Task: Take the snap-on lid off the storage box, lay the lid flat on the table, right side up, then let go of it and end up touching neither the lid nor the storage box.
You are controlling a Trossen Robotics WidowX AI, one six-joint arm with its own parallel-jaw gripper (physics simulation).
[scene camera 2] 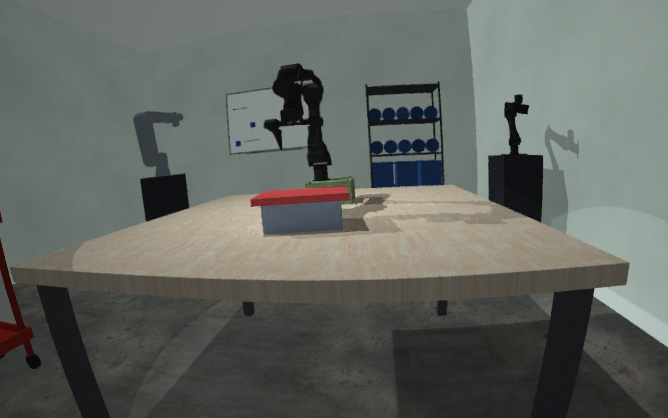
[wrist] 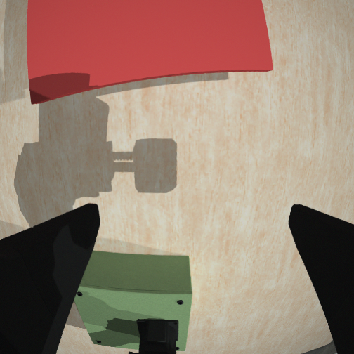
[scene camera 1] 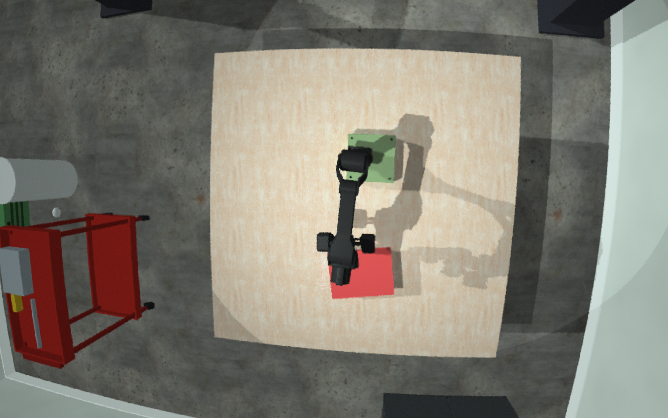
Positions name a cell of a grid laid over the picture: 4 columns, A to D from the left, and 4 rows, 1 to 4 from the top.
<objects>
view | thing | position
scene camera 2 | my gripper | B2
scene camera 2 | red lid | C2
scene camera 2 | blue-grey storage box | B3
</objects>
